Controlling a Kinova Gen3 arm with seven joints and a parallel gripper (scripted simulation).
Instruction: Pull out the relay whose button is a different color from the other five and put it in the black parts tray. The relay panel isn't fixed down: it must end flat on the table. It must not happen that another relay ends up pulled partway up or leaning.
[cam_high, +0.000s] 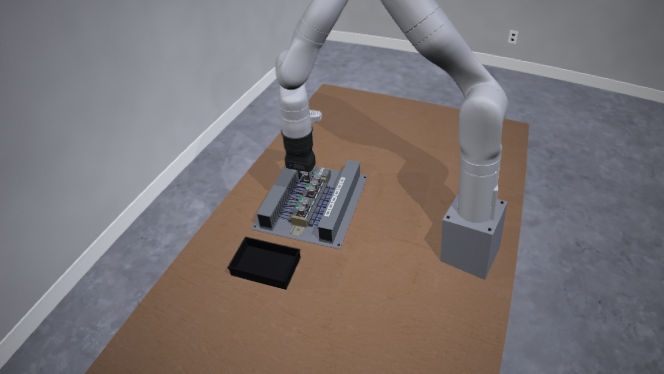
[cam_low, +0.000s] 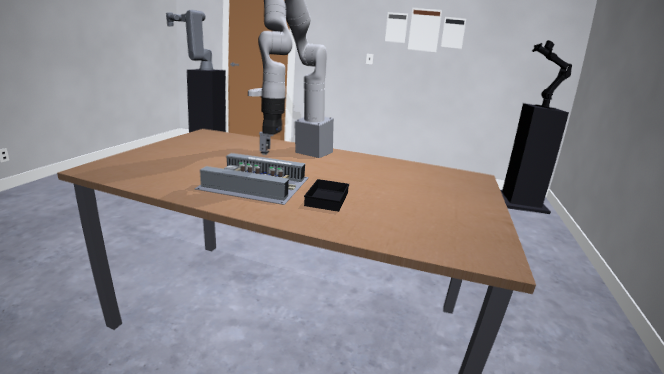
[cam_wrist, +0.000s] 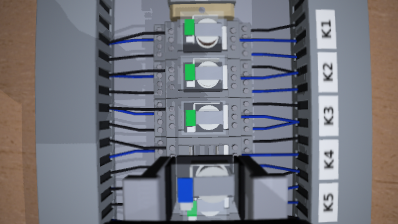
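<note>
Now: the black parts tray 23 cm to the left of my hand, 13 cm below it and 5 cm ahead of it. From my hand the other things lie so: k2 relay 9 cm below, 6 cm to the right; then k3 relay 9 cm below, 3 cm to the right; then k4 relay 1 cm below.
</note>
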